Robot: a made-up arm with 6 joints.
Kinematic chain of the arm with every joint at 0, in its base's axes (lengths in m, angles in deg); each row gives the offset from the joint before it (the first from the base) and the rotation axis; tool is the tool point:
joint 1: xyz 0 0 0.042 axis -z
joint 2: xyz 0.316 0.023 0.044 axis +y
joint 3: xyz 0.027 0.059 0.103 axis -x
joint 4: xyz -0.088 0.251 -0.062 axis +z
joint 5: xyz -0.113 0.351 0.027 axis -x
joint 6: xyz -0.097 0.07 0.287 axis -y
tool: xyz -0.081 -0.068 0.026
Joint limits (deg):
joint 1: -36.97..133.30
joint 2: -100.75..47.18
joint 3: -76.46..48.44
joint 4: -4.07..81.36
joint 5: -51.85..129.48
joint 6: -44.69..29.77
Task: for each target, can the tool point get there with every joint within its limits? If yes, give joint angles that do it. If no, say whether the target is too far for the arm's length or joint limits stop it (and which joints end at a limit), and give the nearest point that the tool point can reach.
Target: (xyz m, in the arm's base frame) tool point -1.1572 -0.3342 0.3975
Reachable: no: joint limits stop it (at a limit: joint 1, joint 3, joint 4, joint 6) | nearest point -0.7966 -0.1723 0.3142 | short by 0.404 m
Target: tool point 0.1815 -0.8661 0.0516
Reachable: no: joint limits stop it (at a limit: joint 2, joint 3, joint 4, joint 6) | nearest point 0.1918 -0.9154 -0.1582 | short by 0.216 m
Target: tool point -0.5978 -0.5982 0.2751
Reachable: no: joint limits stop it (at a limit: joint 1, joint 3, joint 4, joint 6) | nearest point -0.5505 -0.3898 0.2484 | short by 0.215 m
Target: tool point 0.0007 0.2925 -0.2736
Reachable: yes | joints 64.03 -76.46 -27.96 54.85 -4.26 -25.67
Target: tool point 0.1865 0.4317 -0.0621
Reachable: yes | joints 69.19 -29.13 31.51 68.33 33.31 19.69
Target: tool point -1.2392 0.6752 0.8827
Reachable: no: too far | nearest point -0.7149 0.4967 0.6069 | short by 0.619 m
